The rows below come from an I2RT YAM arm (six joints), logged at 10 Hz.
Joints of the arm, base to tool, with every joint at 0 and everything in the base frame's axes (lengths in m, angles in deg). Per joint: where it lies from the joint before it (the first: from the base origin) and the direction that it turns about. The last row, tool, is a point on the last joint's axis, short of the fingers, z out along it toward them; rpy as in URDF.
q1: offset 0 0 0.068 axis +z
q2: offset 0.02 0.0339 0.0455 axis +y
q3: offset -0.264 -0.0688 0 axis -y
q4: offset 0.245 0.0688 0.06 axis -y
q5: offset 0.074 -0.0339 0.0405 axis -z
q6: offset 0.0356 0 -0.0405 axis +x
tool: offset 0 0 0 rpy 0 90 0
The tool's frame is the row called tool.
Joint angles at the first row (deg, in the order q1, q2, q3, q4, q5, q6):
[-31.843, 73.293, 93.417, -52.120, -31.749, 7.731]
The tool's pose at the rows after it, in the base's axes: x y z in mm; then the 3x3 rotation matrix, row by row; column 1 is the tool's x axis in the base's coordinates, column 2 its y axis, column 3 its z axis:
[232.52, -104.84, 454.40], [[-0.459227, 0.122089, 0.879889], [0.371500, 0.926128, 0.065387], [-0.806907, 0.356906, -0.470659]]
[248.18, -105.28, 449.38], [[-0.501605, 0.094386, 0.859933], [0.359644, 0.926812, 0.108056], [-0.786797, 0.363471, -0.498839]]
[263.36, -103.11, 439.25], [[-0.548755, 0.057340, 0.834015], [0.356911, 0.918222, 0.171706], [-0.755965, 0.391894, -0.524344]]
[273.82, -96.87, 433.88], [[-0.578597, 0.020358, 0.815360], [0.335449, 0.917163, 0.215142], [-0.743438, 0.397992, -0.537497]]
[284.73, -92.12, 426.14], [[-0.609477, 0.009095, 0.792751], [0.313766, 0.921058, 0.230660], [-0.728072, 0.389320, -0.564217]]
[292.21, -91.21, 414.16], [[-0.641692, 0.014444, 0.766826], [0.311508, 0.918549, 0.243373], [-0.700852, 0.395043, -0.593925]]
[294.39, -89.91, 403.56], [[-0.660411, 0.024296, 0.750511], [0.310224, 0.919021, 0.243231], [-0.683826, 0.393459, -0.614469]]
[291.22, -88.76, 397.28], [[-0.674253, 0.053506, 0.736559], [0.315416, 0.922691, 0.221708], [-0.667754, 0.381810, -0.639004]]
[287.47, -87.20, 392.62], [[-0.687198, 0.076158, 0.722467], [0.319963, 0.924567, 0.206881], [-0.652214, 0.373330, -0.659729]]
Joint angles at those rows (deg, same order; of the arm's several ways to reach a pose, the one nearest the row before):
[-28.042, 76.016, 96.233, -52.471, -28.123, 7.295]
[-26.637, 79.178, 98.171, -53.700, -28.825, 6.329]
[-25.053, 81.731, 98.525, -54.314, -30.578, 6.065]
[-23.123, 83.229, 98.877, -54.579, -31.202, 5.453]
[-21.363, 84.895, 99.052, -54.931, -30.238, 4.660]
[-20.657, 86.044, 97.917, -55.109, -29.884, 4.307]
[-20.216, 85.959, 95.721, -54.495, -29.183, 4.132]
[-20.038, 85.169, 93.961, -54.842, -27.430, 4.218]
[-19.864, 84.377, 92.556, -55.460, -26.107, 4.306]

